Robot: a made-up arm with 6 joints.
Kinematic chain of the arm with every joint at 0, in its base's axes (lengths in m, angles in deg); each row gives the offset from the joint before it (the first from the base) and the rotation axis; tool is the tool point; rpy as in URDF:
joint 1: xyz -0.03 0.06 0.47 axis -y
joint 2: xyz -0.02 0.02 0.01 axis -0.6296 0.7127 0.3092
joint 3: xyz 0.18 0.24 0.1 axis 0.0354 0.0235 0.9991
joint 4: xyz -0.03 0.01 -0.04 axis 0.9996 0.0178 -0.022
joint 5: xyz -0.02 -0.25 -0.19 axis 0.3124 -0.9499 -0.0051
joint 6: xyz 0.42 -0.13 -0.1 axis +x
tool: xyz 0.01 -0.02 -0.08 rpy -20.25 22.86 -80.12
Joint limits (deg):
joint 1: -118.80..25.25
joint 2: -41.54..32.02
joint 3: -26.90..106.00
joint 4: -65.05..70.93
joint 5: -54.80..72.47
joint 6: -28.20..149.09
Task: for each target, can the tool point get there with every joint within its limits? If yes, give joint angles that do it. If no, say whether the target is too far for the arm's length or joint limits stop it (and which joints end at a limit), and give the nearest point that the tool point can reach.
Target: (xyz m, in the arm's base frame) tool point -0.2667 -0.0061 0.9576
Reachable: no: joint limits stop it (at a limit: joint 1, joint 3, joint 5, joint 6) | nearest point -0.2434 -0.0527 0.9939 | short by 0.063 m
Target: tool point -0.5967 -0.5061 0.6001
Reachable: no: joint limits stop it (at a limit: joint 1, joint 2, joint 5, joint 6) | nearest point -0.5069 -0.3324 0.5640 | short by 0.199 m
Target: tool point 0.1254 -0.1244 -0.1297
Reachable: yes | joints -81.14 -17.56 11.79 -34.19 -1.14 43.41
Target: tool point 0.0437 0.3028 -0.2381
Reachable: yes | joints -46.15 -8.63 37.81 10.11 -30.82 61.15
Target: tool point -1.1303 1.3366 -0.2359
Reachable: no: too far | nearest point -0.6594 0.7761 0.0391 | short by 0.782 m
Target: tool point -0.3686 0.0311 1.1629
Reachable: no: joint limits stop it (at a limit: joint 1, joint 2, joint 3, joint 5) | nearest point -0.3517 0.0691 1.1230 | short by 0.058 m
